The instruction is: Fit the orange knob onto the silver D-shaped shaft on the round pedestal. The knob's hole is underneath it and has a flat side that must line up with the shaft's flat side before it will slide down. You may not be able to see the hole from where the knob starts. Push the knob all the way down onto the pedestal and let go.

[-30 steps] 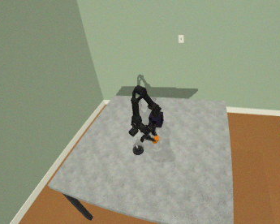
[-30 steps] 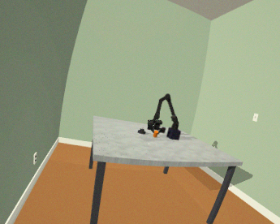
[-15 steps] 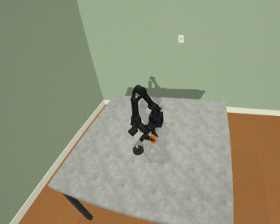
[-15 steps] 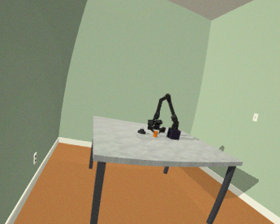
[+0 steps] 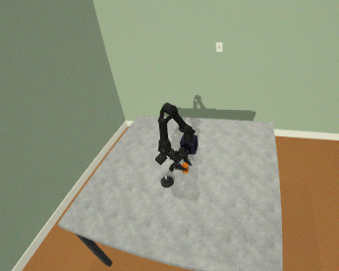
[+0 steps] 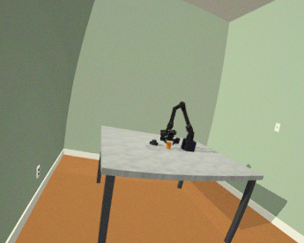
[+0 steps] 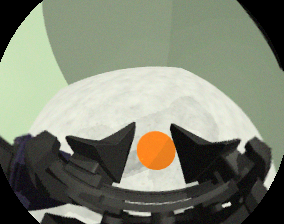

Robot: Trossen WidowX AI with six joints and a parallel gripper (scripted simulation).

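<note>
Now: the orange knob 30 mm to the right of my gripper tip and 10 mm behind it. Also, from my gripper tip: dark round pedestal: 130 mm to the right, 100 mm ahead, 10 mm below.
</note>
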